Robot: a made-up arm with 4 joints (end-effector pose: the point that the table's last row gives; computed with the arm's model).
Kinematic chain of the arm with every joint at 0, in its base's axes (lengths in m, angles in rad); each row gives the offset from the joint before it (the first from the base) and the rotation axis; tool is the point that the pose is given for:
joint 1: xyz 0 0 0.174 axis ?
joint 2: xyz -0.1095 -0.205 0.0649 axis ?
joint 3: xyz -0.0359 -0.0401 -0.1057 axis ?
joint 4: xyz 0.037 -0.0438 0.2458 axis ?
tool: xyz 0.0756 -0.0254 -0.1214
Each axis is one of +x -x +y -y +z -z.
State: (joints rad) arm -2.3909 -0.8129 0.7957 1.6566
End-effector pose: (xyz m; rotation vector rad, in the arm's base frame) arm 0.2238 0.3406 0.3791 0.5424 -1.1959 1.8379
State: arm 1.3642 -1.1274 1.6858 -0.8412
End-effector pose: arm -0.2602 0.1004 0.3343 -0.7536 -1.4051 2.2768
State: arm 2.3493 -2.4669 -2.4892 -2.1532
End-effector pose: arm -0.1178 0.2429 0.0702 0.5955 -0.0975 1.2106
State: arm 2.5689 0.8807 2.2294 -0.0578
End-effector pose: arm 0.0294 0.3594 0.1285 0.1232 0.9962 1.3913
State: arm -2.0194 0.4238 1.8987 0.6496
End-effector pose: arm 0.4715 -0.0934 0.2559 0.4135 -0.4799 -0.0127
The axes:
joint 1: -z
joint 2: -y
joint 3: -z
joint 4: -y

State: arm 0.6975 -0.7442 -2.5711 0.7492
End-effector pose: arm -0.1721 0.0238 0.4132 1.4775 -0.5390 1.3651
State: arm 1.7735 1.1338 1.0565 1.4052
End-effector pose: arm -0.3591 0.3712 0.3096 1.8821 1.2919 1.4184
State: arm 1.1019 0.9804 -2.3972 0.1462
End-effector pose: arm -0.1773 0.1144 0.1862 -0.9398 0.0713 1.2541
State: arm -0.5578 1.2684 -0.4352 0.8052
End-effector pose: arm -0.0201 -0.2875 0.4185 0.4606 -2.0595 0.8493
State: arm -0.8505 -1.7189 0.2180 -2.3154
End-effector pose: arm 0.2695 -0.1329 0.3645 0.8836 -2.1520 0.7046
